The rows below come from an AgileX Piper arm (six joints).
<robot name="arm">
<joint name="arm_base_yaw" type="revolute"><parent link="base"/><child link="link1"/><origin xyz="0 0 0.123" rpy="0 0 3.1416"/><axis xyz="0 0 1"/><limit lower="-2.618" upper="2.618"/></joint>
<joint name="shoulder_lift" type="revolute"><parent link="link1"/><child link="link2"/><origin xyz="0 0 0" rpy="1.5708 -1.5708 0"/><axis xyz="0 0 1"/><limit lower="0" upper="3.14"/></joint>
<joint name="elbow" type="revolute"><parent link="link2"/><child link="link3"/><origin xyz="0.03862 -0.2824 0"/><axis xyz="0 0 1"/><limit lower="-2.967" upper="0"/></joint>
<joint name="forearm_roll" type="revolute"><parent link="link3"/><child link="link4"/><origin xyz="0.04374 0.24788 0" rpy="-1.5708 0 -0.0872"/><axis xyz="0 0 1"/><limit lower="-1.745" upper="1.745"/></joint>
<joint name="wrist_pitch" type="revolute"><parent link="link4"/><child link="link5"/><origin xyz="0 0 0" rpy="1.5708 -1.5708 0"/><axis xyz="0 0 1"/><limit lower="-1.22" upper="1.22"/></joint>
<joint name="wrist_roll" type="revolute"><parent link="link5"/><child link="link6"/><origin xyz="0.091 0 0" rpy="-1.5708 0 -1.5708"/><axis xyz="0 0 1"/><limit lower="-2.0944" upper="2.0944"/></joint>
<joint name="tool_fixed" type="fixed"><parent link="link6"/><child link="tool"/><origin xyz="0 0 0" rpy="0 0 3.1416"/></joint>
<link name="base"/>
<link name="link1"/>
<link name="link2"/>
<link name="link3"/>
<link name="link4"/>
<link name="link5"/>
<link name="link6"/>
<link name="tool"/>
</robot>
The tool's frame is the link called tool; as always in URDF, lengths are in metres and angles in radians.
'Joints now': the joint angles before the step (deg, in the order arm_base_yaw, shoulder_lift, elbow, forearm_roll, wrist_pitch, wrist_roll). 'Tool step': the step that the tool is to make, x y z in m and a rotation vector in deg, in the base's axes. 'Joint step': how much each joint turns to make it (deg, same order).
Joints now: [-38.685, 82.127, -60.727, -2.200, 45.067, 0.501]
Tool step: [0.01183, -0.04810, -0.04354, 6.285, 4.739, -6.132]
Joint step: [-5.559, 12.294, -4.755, 1.674, 0.171, 0.000]
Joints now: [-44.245, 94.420, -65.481, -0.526, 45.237, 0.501]
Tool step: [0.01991, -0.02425, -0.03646, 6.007, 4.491, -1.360]
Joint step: [-0.777, 10.384, -6.096, 1.227, 3.128, 0.051]
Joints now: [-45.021, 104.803, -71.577, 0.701, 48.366, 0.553]
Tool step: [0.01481, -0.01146, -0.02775, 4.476, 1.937, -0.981]
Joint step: [-0.018, 6.899, -4.052, 2.034, 1.690, 0.000]
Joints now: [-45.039, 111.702, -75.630, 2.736, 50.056, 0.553]
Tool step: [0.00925, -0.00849, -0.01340, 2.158, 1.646, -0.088]
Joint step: [0.000, 4.186, -3.690, 0.354, 2.196, -0.001]
